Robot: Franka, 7 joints.
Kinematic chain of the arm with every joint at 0, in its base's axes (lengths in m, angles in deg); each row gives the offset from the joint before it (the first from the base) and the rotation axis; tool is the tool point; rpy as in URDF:
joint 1: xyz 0 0 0.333 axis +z
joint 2: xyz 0 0 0 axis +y
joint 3: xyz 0 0 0.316 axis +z
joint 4: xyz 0.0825 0 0 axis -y
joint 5: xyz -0.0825 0 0.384 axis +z
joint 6: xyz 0 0 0 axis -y
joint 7: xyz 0.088 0 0 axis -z
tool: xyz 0 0 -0.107 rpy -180 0 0
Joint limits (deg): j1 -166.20..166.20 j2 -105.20..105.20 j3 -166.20..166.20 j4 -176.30..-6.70 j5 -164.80..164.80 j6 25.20..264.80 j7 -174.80..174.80
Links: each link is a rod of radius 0.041 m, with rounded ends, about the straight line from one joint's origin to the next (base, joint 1, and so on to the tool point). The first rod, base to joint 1, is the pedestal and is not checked.
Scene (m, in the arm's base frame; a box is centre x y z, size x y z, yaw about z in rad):
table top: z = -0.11
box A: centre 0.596 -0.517 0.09 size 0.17 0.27 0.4 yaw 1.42
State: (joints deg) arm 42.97 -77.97 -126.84 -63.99 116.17 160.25 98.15
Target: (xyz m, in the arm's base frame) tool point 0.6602 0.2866 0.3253
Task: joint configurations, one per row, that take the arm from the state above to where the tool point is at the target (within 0.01 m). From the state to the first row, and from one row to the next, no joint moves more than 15 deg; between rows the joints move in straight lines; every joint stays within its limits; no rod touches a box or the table.
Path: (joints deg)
1: 46.09 -84.78 -124.26 -78.25 128.33 163.44 87.86
2: 49.22 -91.58 -121.68 -92.52 140.48 166.64 77.57
3: 52.34 -98.39 -119.10 -106.78 152.64 169.83 67.28
4: 55.47 -105.20 -116.52 -121.05 164.80 173.02 56.99
5: 68.68 -101.08 -113.84 -116.51 157.97 169.84 62.87
6: 81.89 -96.97 -111.17 -111.96 151.14 166.66 68.75
7: 95.10 -92.85 -108.50 -107.42 144.31 163.48 74.63
8: 108.31 -88.73 -105.83 -102.88 137.47 160.30 80.51
9: 121.52 -84.61 -103.15 -98.34 130.64 157.12 86.39
10: 134.73 -80.50 -100.48 -93.80 123.81 153.94 92.27
11: 147.94 -76.38 -97.81 -89.26 116.98 150.75 98.15

